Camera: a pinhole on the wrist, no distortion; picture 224 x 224 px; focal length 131.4 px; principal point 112.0 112.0 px. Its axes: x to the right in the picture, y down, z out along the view. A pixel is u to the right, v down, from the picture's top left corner.
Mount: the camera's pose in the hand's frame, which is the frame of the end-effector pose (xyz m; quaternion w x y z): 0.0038 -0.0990 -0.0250 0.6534 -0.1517 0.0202 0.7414
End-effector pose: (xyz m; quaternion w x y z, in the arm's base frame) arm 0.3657 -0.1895 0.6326 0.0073 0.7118 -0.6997 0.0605
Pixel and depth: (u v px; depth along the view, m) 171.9 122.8 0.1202
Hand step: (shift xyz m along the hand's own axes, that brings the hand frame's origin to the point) -0.0352 -0.0203 0.0741
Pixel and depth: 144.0 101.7 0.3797
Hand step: -0.0518 0.0810 0.3187
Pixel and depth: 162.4 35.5 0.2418
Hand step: 0.0838 0.0659 0.2059
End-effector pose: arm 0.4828 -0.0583 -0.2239 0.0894 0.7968 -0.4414 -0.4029
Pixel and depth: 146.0 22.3 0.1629
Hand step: 0.0757 -0.0051 0.1384
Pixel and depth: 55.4 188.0 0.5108
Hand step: -0.3636 -0.2372 0.4675
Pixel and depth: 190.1 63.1 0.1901
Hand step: 0.0237 0.0634 0.1397
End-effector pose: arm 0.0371 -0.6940 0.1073 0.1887 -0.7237 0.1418 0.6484
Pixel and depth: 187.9 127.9 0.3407
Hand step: -0.1237 0.1622 0.2433
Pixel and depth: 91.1 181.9 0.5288
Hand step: -0.3670 -0.1002 0.4528
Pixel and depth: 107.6 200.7 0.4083
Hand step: -0.3446 -0.0591 0.3212
